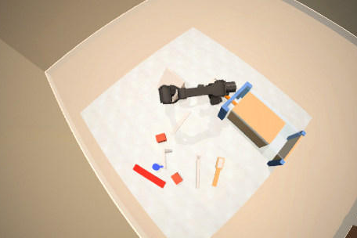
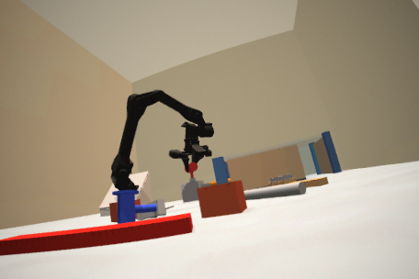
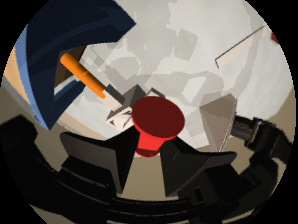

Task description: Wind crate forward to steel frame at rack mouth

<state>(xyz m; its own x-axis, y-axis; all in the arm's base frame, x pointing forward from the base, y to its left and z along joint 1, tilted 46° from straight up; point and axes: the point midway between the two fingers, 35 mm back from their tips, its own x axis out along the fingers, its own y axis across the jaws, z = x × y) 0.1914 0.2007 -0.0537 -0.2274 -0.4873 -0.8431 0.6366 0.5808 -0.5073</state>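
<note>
Now: the winch handle 30 mm below my gripper tip, 20 mm to the left of it and 10 mm behind it. The rest, counted from my gripper tip: grey winch 100 mm below, 70 mm to the left, 50 mm behind; red knob 10 mm to the right, 10 mm ahead; blue frame post 120 mm ahead, 90 mm to the left, 30 mm below.
</note>
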